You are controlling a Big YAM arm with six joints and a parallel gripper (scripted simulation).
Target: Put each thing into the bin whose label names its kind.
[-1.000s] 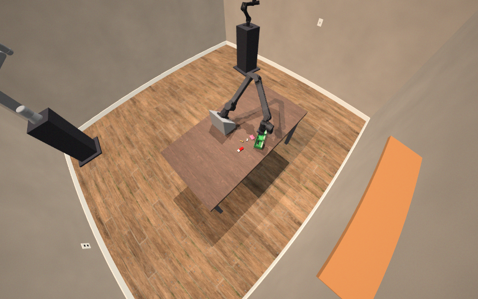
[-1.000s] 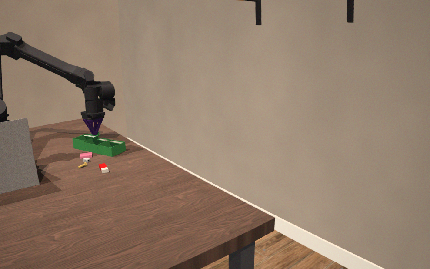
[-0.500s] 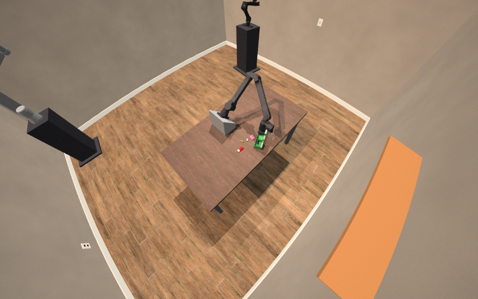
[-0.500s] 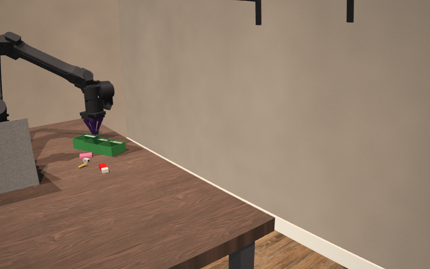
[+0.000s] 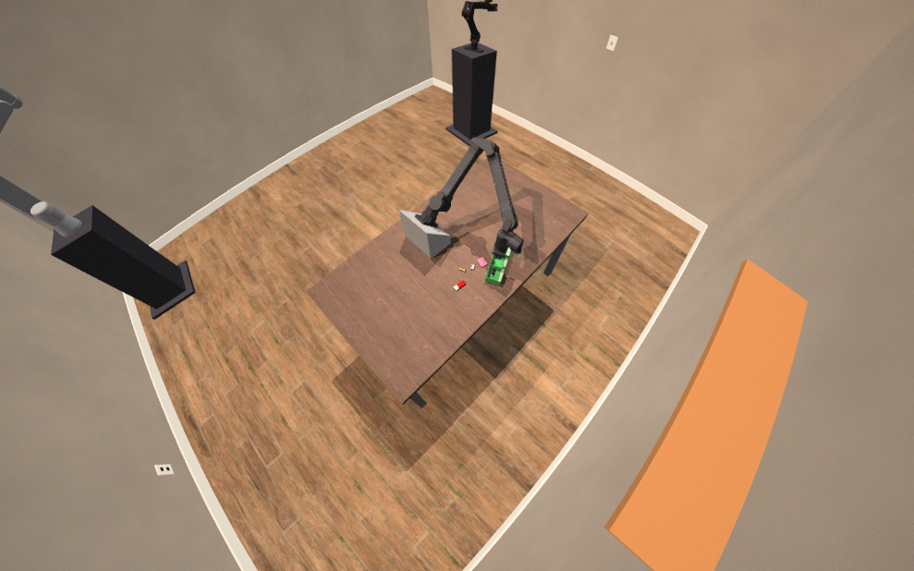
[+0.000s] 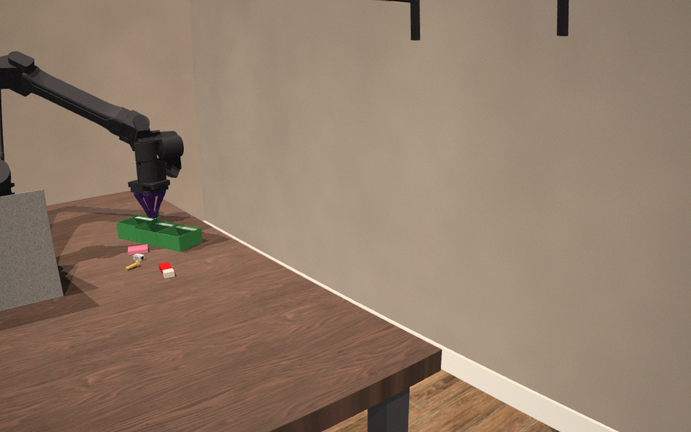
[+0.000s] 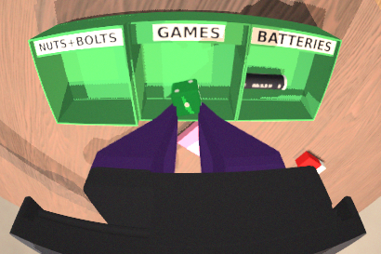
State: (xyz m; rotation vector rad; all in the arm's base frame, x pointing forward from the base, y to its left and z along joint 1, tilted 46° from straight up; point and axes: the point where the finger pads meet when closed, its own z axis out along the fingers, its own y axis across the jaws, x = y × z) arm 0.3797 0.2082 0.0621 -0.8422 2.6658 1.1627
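Now: hand 5 cm above the green three-part bin, 1 cm to the right of it and 1 cm short of it. Round my hand: black battery 6 cm to the right, 6 cm below, 3 cm ahead; pink pad 7 cm below, 6 cm to the right, 6 cm behind; green die 1 cm to the left, 1 cm below, 1 cm ahead.
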